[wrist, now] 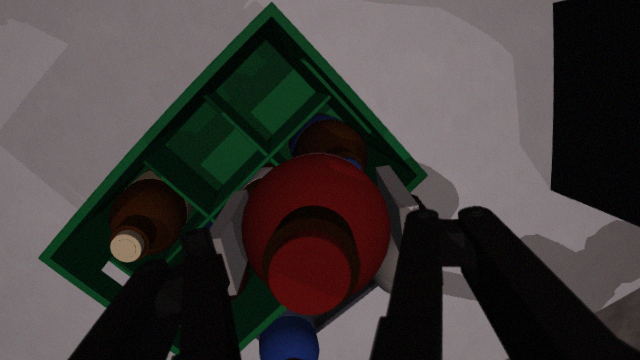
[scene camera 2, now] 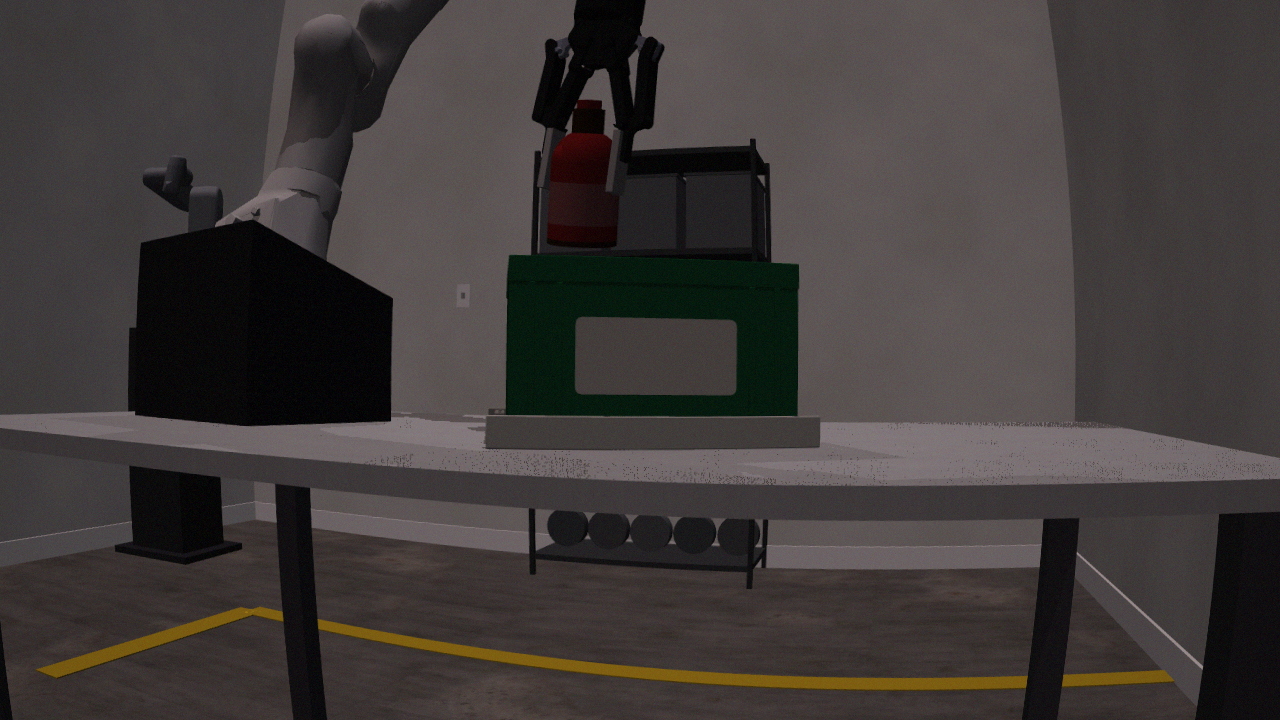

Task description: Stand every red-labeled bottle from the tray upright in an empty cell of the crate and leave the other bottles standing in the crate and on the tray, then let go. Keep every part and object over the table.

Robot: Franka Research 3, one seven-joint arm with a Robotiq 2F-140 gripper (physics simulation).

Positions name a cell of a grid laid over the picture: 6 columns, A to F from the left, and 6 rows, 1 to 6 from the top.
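Note:
Red-labeled bottle (scene camera 2: C2), (wrist: C4), and blue-labeled brown bottle (wrist: D3) visible to me. My gripper (scene camera 2: C2), (wrist: C4) likewise visible.

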